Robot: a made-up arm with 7 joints. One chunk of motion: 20 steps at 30 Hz.
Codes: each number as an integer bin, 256 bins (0 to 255) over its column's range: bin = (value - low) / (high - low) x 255, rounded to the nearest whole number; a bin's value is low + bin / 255 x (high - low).
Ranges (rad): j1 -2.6..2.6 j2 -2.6..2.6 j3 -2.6..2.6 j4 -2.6..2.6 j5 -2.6..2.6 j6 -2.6..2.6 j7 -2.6..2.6
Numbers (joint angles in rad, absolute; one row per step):
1: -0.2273 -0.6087 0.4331 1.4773 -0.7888 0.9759 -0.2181
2: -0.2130 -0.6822 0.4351 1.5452 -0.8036 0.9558 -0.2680
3: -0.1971 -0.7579 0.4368 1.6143 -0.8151 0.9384 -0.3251
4: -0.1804 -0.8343 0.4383 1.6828 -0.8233 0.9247 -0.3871
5: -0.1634 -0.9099 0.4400 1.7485 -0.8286 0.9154 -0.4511
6: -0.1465 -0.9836 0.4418 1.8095 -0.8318 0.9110 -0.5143
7: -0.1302 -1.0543 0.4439 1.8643 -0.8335 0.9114 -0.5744
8: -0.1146 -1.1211 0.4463 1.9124 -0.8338 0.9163 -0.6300
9: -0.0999 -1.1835 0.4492 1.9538 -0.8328 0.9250 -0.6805
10: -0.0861 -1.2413 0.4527 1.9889 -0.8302 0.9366 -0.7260
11: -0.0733 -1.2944 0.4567 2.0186 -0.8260 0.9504 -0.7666
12: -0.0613 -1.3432 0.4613 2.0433 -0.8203 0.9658 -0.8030
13: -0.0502 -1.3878 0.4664 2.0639 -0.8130 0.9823 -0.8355
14: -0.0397 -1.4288 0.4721 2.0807 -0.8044 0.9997 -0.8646
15: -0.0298 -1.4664 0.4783 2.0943 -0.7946 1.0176 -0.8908
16: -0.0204 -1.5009 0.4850 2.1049 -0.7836 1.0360 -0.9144
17: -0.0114 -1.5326 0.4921 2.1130 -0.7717 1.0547 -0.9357
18: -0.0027 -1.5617 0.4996 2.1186 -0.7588 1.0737 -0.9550
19: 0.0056 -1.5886 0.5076 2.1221 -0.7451 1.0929 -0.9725
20: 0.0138 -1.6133 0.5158 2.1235 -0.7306 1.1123 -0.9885
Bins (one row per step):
1: 116 98 149 200 89 175 117
2: 117 94 149 203 88 174 114
3: 118 90 149 207 88 174 112
4: 119 87 149 210 87 173 109
5: 119 83 149 213 87 172 105
6: 120 79 149 216 87 172 102
7: 121 76 149 219 87 172 99
8: 122 73 149 221 87 172 97
9: 123 69 150 223 87 173 94
10: 123 67 150 225 87 173 92
11: 124 64 150 226 87 174 90
12: 124 62 150 228 87 175 88
13: 125 59 150 229 88 176 87
14: 126 57 151 230 88 177 85
15: 126 56 151 230 89 177 84
16: 126 54 151 231 89 178 83
17: 127 52 152 231 90 179 82
18: 127 51 152 231 90 180 81
19: 128 50 152 232 91 181 80
20: 128 48 153 232 92 182 79

